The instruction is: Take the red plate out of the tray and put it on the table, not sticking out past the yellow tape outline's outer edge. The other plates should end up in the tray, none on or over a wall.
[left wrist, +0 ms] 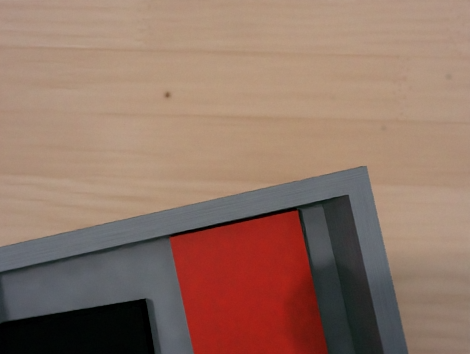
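Places are measured from the left arm's base along level axes (x back, y left, z down), in millimetres.
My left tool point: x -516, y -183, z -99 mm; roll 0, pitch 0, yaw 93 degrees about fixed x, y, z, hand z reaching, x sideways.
Ahead of a thing's pixels: the offset from my left tool point to its top centre. "*": to the spot under its first point. Level surfaces: height alone.
The red plate @(dy +2, dx -13, dz +85 mm) [245, 280] lies inside the grey tray @(* dy +0, dx +55, dz +49 mm) [250, 204] in the left wrist view, close to the tray's upper wall. A narrow strip of tray floor shows between the plate and the right wall. A soft dark shadow falls on the plate's lower right part, and its lower end is cut off by the view's edge. A black plate @(* dy -102, dx -20, dz +86 mm) [75, 330] lies in the tray at the lower left, apart from the red plate, and is partly cut off. My left and right suction cups are not in view. The yellow tape outline does not show in this view.
The light wooden table @(dz +99 mm) [225, 85] extends above and to the right of the tray. The tray stands tilted in the view, with its corner at the right and raised walls along its upper and right sides.
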